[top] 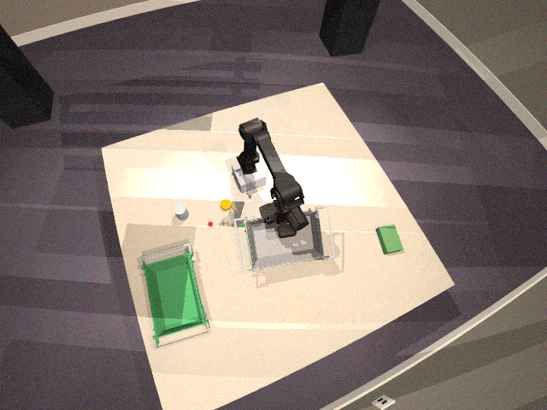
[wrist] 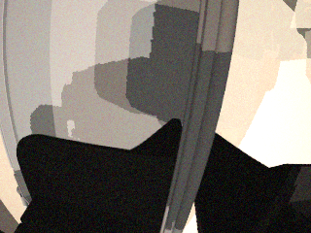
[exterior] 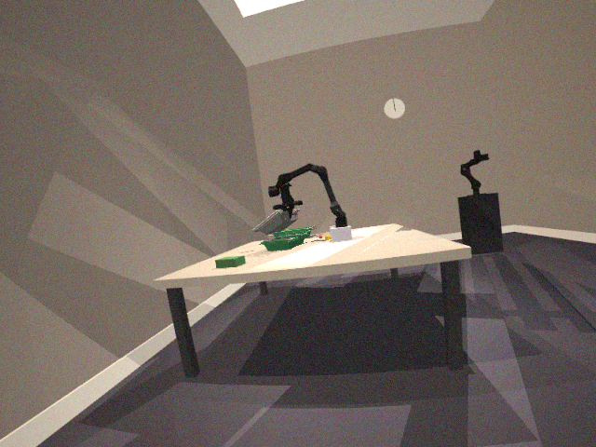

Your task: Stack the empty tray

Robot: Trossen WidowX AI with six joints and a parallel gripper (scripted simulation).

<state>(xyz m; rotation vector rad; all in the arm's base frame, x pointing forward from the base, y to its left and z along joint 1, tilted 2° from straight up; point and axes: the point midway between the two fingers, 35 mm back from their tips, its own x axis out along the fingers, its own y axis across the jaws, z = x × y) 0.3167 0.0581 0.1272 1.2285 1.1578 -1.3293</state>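
The grey tray lies 8 cm ahead of my gripper tip, 1 cm to the right of it and 1 cm below it. From my gripper tip the other things lie so: red cube (28 cm to the right, 17 cm below, 12 cm behind); then grey cylinder (39 cm to the right, 20 cm behind, 14 cm below); then yellow disc (19 cm to the right, 19 cm behind, 17 cm below).
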